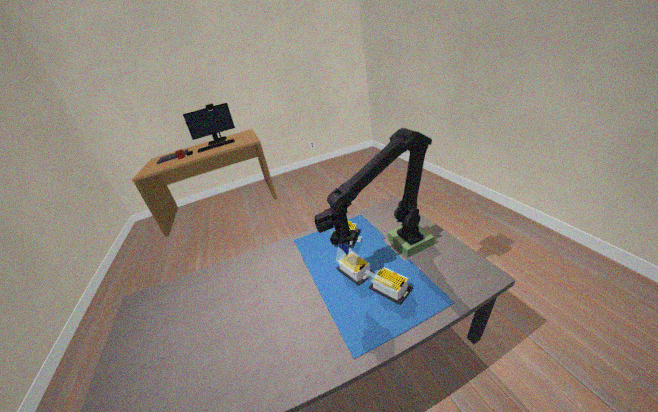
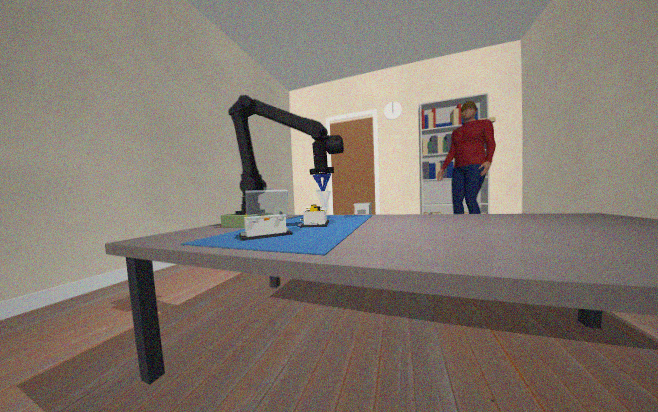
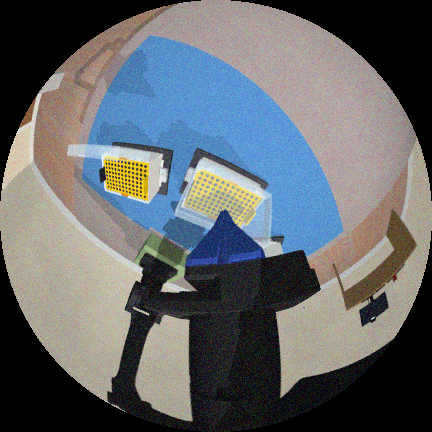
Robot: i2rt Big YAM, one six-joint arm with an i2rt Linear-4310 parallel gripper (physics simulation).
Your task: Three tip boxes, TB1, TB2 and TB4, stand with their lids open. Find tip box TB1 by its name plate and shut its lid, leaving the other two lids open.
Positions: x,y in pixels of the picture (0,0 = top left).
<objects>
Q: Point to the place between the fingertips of my gripper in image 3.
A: At 224,214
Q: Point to a clear lid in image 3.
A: At 109,152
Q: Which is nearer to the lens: the clear lid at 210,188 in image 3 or the tip box TB4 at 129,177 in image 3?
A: The clear lid.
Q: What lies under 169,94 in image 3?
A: A blue mat.
</objects>
